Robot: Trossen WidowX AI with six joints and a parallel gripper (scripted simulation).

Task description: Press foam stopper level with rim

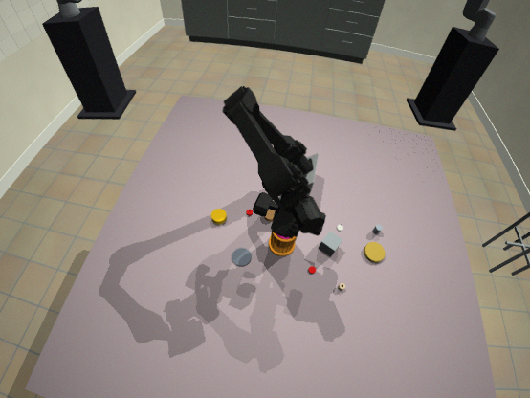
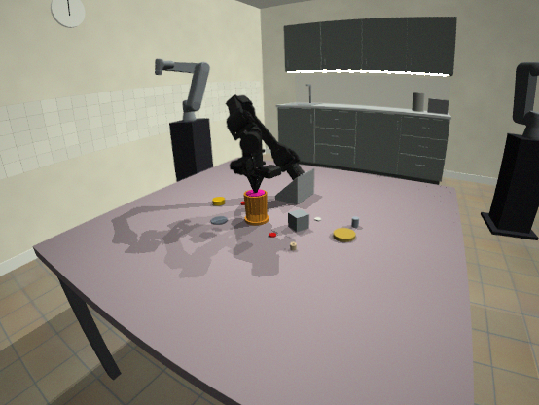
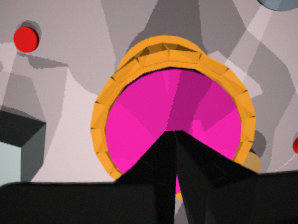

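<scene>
Now: the magenta foam stopper 5 cm below my hand. From my hand the other things lie so: grey cube (15 cm to the left, 11 cm below); red button (8 cm ahead, 10 cm to the left, 13 cm below); brown disc (10 cm behind, 4 cm to the right, 13 cm below).
</scene>
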